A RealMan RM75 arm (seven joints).
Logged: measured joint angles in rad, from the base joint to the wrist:
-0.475, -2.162, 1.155, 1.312, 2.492, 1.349, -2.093
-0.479, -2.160, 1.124, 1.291, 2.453, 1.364, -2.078
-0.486, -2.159, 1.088, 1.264, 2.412, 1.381, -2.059
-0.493, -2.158, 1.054, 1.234, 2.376, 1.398, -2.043
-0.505, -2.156, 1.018, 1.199, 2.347, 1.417, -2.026
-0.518, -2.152, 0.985, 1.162, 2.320, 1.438, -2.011
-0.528, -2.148, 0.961, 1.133, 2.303, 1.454, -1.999
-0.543, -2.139, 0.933, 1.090, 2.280, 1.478, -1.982
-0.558, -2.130, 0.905, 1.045, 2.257, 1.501, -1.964
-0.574, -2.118, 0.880, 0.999, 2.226, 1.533, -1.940
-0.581, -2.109, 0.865, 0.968, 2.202, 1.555, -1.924
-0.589, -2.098, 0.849, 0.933, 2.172, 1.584, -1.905
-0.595, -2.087, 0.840, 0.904, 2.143, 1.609, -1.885
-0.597, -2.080, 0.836, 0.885, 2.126, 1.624, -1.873
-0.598, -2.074, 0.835, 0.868, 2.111, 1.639, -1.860
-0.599, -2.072, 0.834, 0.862, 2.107, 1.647, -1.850
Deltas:
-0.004, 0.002, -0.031, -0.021, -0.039, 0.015, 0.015
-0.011, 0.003, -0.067, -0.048, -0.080, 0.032, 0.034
-0.018, 0.004, -0.101, -0.078, -0.116, 0.049, 0.050
-0.030, 0.006, -0.137, -0.113, -0.145, 0.068, 0.067
-0.043, 0.010, -0.170, -0.150, -0.172, 0.089, 0.082
-0.053, 0.014, -0.194, -0.179, -0.189, 0.105, 0.094
-0.068, 0.023, -0.222, -0.222, -0.212, 0.129, 0.111
-0.083, 0.032, -0.250, -0.267, -0.235, 0.152, 0.129
-0.099, 0.044, -0.275, -0.313, -0.266, 0.184, 0.153
-0.106, 0.053, -0.290, -0.344, -0.290, 0.206, 0.169
-0.114, 0.064, -0.306, -0.379, -0.320, 0.235, 0.188
-0.120, 0.075, -0.315, -0.408, -0.349, 0.260, 0.208
-0.122, 0.082, -0.319, -0.427, -0.366, 0.275, 0.220
-0.123, 0.088, -0.320, -0.444, -0.381, 0.290, 0.233
-0.124, 0.090, -0.321, -0.450, -0.385, 0.298, 0.243

